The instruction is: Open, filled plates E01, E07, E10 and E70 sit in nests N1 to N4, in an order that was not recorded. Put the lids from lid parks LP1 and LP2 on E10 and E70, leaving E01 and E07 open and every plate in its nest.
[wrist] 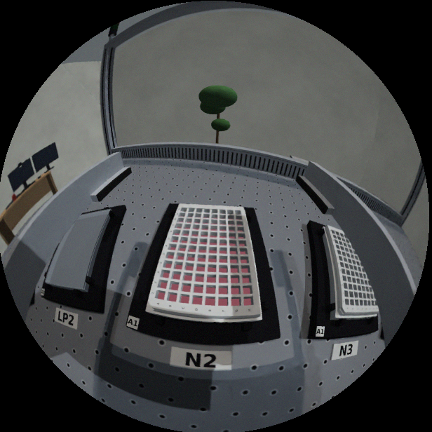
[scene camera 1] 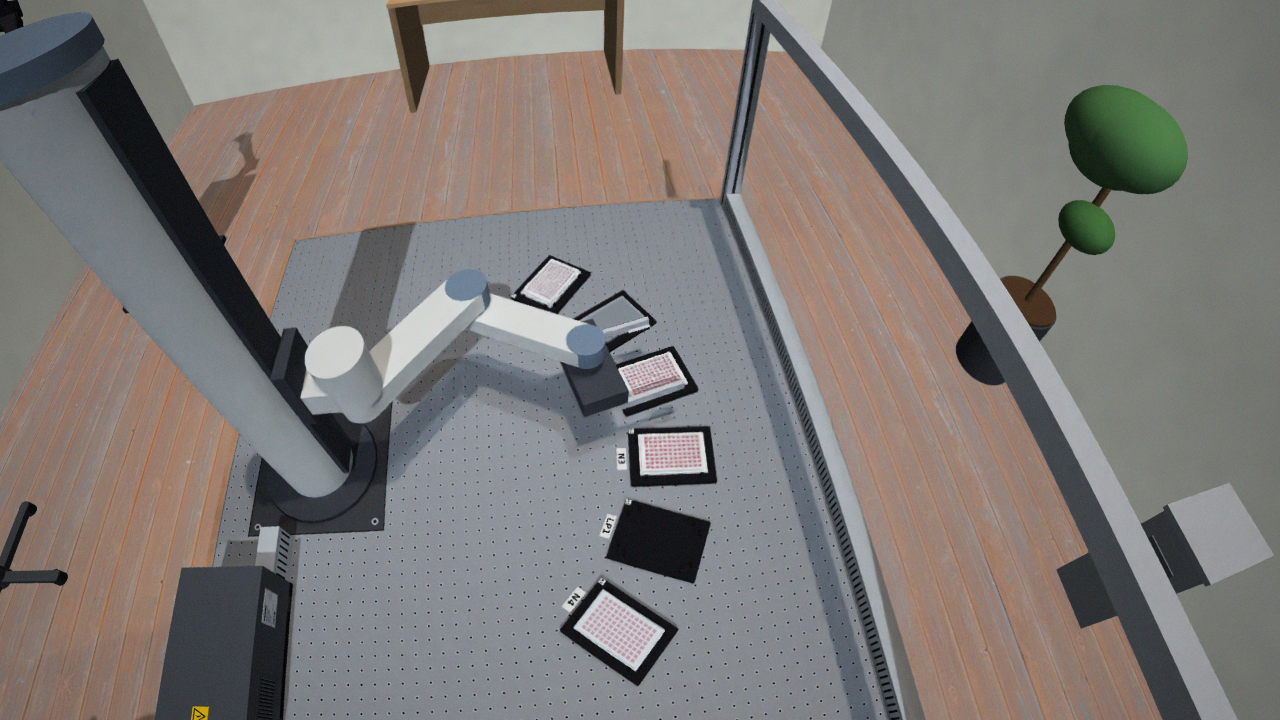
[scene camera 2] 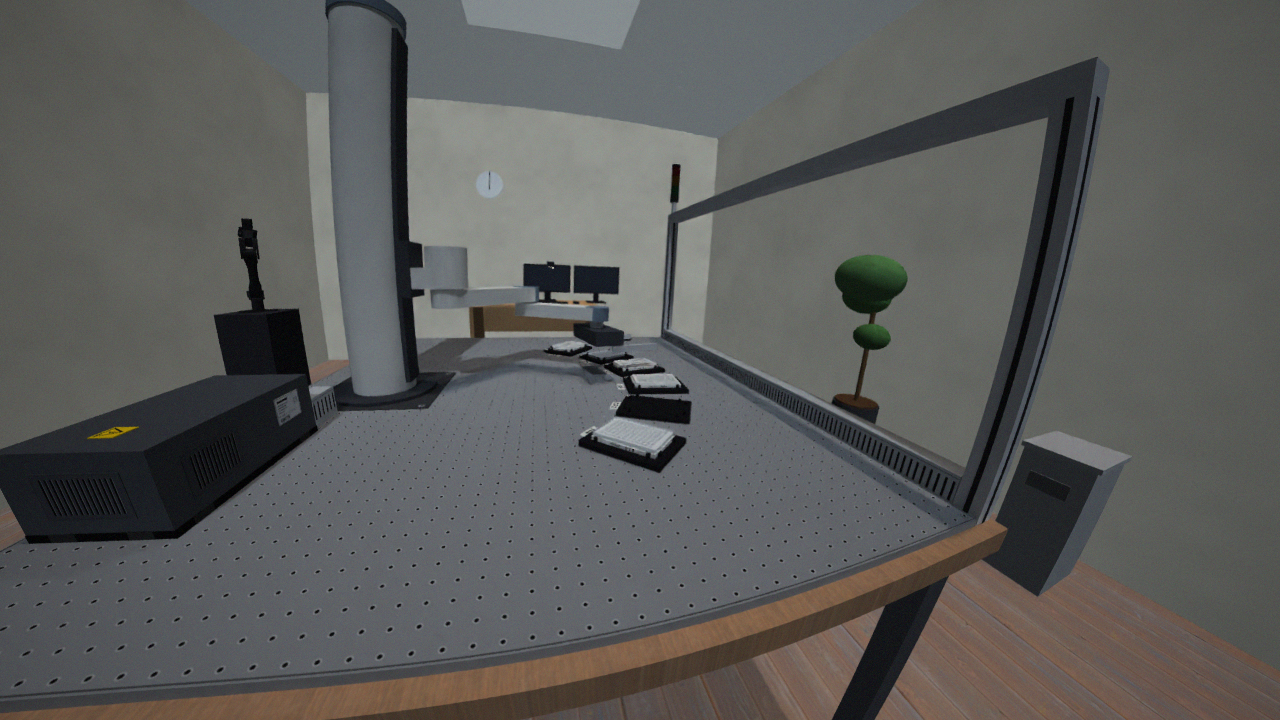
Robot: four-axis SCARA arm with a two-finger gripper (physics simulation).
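Seen in the pictures: gripper, between the fingertips: (scene camera 1: 665, 351) (scene camera 2: 642, 341); arm's base, origin of its link: (scene camera 1: 323, 468) (scene camera 2: 387, 393).
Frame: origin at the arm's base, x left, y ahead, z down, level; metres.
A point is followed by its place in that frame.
Observation:
My gripper (scene camera 1: 664, 354) @(y 0.729, x 0.135, z -0.107 m) (wrist: 213, 157) is open and empty above nest N2 (scene camera 1: 691, 386) @(y 0.784, x 0.099, z -0.025 m) (wrist: 272, 327), its fingers apart on either side. The plate in N2 (scene camera 1: 651, 371) @(y 0.706, x 0.138, z -0.038 m) (wrist: 205, 260) shows red wells. The plate in N3 (scene camera 1: 672, 452) @(y 0.715, x -0.055, z -0.039 m) (wrist: 350, 275) shows red wells in scene camera 1. The plate in N4 (scene camera 1: 619, 626) @(y 0.569, x -0.373, z -0.041 m) (scene camera 2: 632, 437) @(y 0.559, x -0.400, z -0.041 m) and the far plate, in N1 (scene camera 1: 551, 281) @(y 0.516, x 0.421, z -0.037 m), look paler; I cannot tell whether a clear lid covers either. A grey lid (scene camera 1: 613, 313) @(y 0.648, x 0.310, z -0.031 m) (wrist: 80, 250) lies on LP2. Lid park LP1 (scene camera 1: 657, 540) @(y 0.659, x -0.221, z -0.023 m) (scene camera 2: 654, 409) @(y 0.654, x -0.237, z -0.023 m) is bare black. Plate names are not readable.
The arm's column (scene camera 1: 179, 268) @(y 0.060, x -0.045, z -0.616 m) (scene camera 2: 365, 205) @(y 0.023, x -0.072, z -0.455 m) stands on the left of the perforated table (scene camera 1: 465, 573) @(y 0.308, x -0.244, z -0.013 m). A dark control box (scene camera 1: 223, 635) @(y -0.095, x -0.370, z -0.127 m) (scene camera 2: 161, 447) @(y -0.035, x -0.530, z -0.122 m) sits near it. A grey frame (scene camera 1: 742, 116) @(y 1.011, x 0.685, z -0.309 m) (scene camera 2: 1029, 295) @(y 1.003, x -0.702, z -0.337 m) rises along the right edge. LP2 and N3 flank N2 closely.

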